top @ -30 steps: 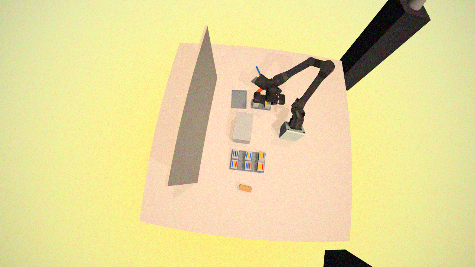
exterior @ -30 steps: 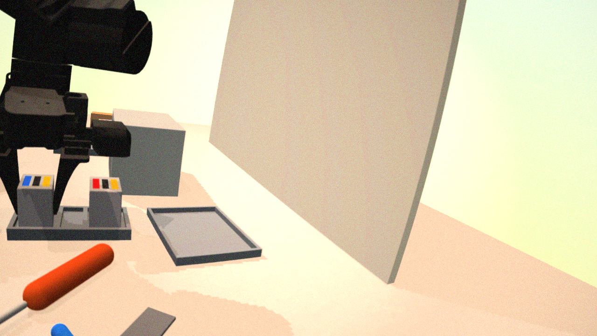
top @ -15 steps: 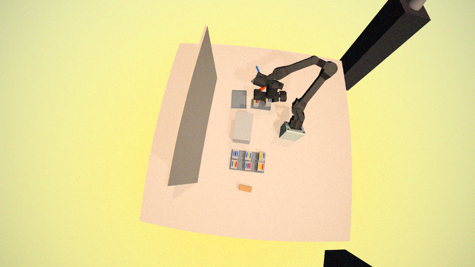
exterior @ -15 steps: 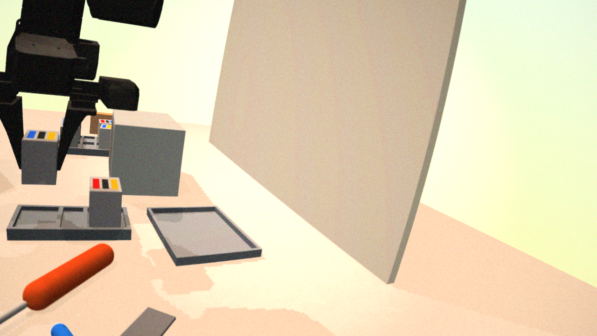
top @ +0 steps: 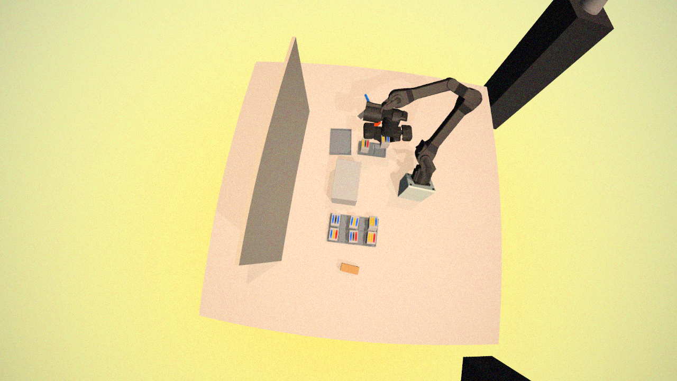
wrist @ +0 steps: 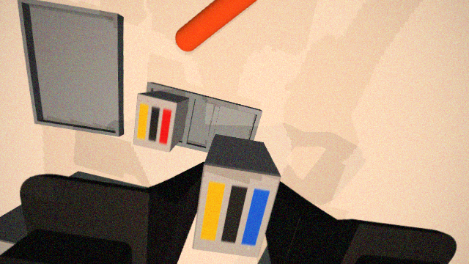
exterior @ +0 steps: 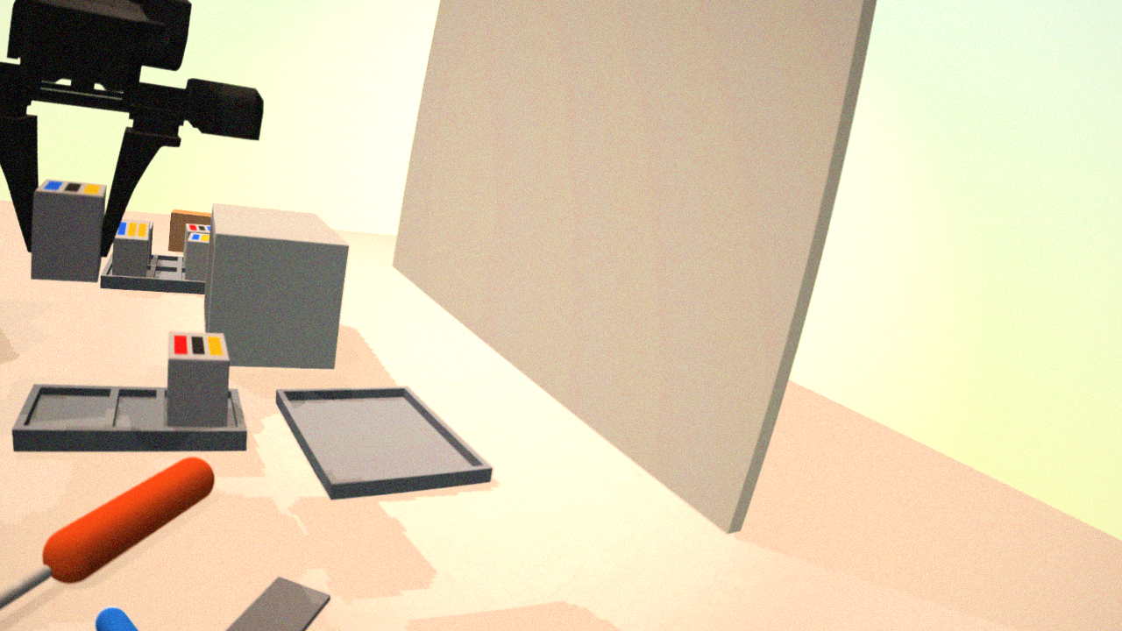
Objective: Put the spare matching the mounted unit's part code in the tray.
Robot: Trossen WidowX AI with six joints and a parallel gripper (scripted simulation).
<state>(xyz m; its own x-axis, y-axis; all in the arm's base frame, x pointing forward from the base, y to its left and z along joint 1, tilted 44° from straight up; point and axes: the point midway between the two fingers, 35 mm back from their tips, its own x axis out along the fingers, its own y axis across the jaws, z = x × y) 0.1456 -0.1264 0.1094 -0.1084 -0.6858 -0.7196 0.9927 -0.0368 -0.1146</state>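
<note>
Now: gripper tip 18 cm short of the grey tray, 3 cm to the left of it and 10 cm above it. Also, from my gripper tip: rack 4 cm ahead, 9 cm below; wall panel 37 cm ahead, 17 cm to the left, 12 cm above; mounted unit 14 cm ahead, 19 cm to the left, 5 cm below.
</note>
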